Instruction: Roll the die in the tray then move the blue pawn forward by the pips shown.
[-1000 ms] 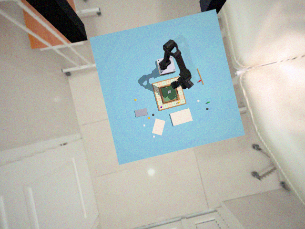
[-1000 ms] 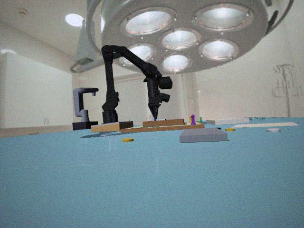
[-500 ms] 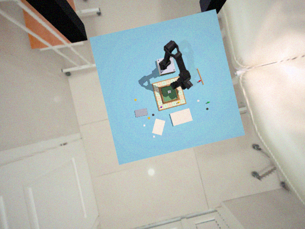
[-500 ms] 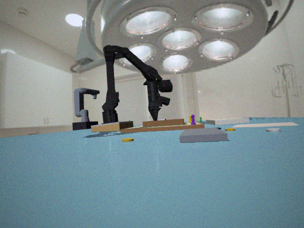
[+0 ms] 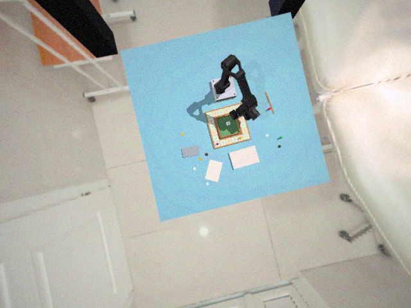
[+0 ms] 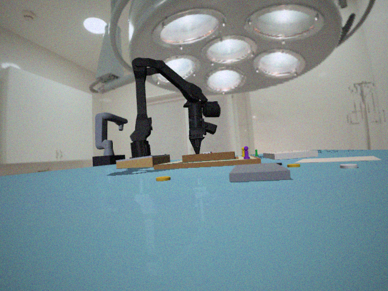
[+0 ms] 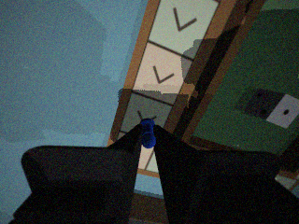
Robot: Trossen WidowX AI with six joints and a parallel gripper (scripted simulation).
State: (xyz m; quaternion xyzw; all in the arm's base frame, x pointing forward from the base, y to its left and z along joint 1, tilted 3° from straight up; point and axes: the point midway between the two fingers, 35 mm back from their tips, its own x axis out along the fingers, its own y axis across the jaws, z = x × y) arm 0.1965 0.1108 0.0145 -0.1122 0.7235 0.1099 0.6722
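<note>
Right now the white die is 60 mm ahead of my gripper tip and 100 mm to the right of it. Round my gripper tip: yellow pawn: 180 mm ahead, 30 mm to the right; green tray: 80 mm ahead, 110 mm to the right, 20 mm below; blue pawn: right at my gripper tip.
</note>
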